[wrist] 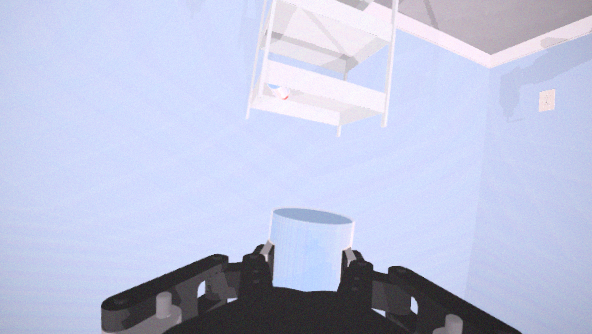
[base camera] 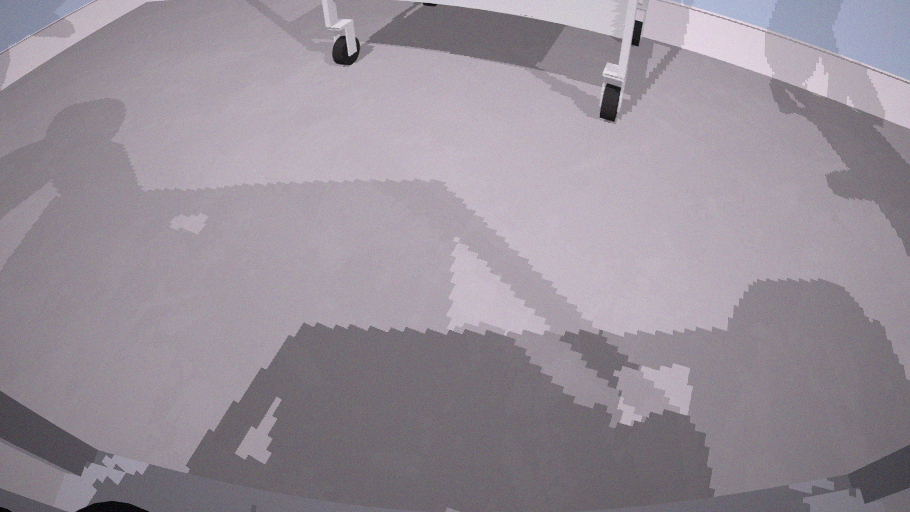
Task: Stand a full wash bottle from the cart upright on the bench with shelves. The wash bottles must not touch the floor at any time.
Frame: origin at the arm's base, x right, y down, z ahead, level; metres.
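Seen in the pictures: gripper, fingertip midpoint: [wrist: 307,253].
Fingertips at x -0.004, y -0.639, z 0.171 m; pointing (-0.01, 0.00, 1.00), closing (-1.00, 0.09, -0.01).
Observation:
A point is followed by its place in that frame.
My gripper [wrist: 307,253] @(x -0.004, y -0.639, z 0.171 m) is shut on a wash bottle [wrist: 307,272] @(x -0.005, y -0.639, z 0.141 m) filled with pale blue liquid. The flat round end of the bottle points to the top of the tilted wrist view; its other end is hidden behind the gripper. The white cart [base camera: 572,14] @(x 0.112, y 0.250, z 0.672 m) [wrist: 325,83] @(x -0.008, y -0.289, z 0.721 m) stands apart from the gripper, at the top of both views. Another wash bottle [wrist: 283,93] @(x 0.130, y -0.319, z 0.771 m) with a red tip is on the cart's tray, partly hidden by the tray wall. The bench with shelves does not show in either view.
Two black cart wheels [base camera: 345,50] @(x -0.212, y 0.364, z 0.805 m) [base camera: 609,102] @(x 0.166, y 0.360, z 0.643 m) stand on the grey floor [base camera: 394,127] @(x -0.107, y 0.397, z 0.621 m) ahead of the base. Shadows lie across the floor. Blue walls [wrist: 150,150] @(x 0.666, y -0.572, z 0.872 m) meet in a corner at the right of the wrist view, with a small wall plate [wrist: 547,100] @(x -1.254, y -0.006, z 1.228 m) beside it.

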